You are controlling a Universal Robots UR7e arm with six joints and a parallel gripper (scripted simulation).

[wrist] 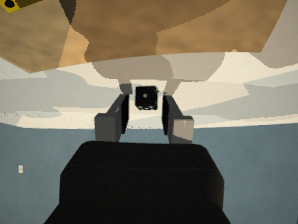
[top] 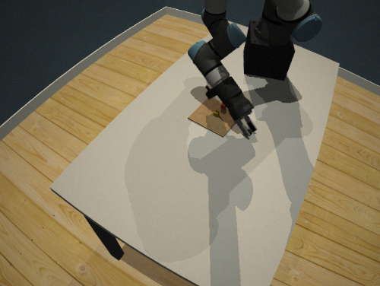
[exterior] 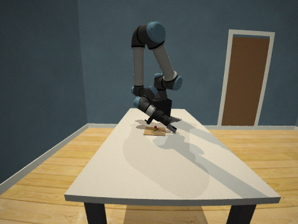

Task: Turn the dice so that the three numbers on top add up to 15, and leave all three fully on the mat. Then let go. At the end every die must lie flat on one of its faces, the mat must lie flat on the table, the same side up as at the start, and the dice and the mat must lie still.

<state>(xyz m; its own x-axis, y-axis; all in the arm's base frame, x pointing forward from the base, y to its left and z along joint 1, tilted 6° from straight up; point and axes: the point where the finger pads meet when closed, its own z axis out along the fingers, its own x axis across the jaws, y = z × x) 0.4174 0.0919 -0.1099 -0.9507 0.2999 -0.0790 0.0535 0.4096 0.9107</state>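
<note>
Right now the black die is 1 cm below my hand. Round my hand: yellow die (1 cm behind, 13 cm to the right, 1 cm below); red die (6 cm behind, 12 cm to the right, 1 cm below); brown mat (1 cm behind, 13 cm to the right, 2 cm below).
</note>
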